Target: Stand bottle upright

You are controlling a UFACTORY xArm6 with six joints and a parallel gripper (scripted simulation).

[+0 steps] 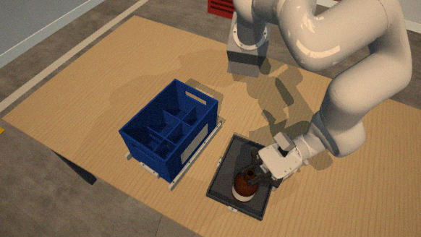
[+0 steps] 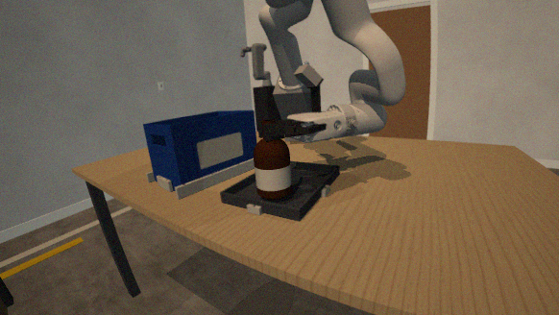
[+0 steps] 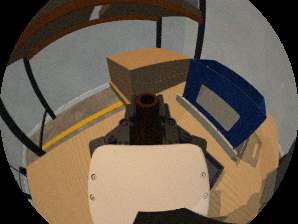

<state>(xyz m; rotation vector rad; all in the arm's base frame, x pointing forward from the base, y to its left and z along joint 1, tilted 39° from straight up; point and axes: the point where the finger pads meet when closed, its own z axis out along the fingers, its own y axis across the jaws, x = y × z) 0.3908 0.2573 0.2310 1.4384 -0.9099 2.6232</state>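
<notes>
Now: hand 6 cm above the brown bottle. Also, from my hand: tray 14 cm below, 6 cm behind, 3 cm to the right; then blue crate 30 cm to the right, 7 cm below, 2 cm ahead.
</notes>
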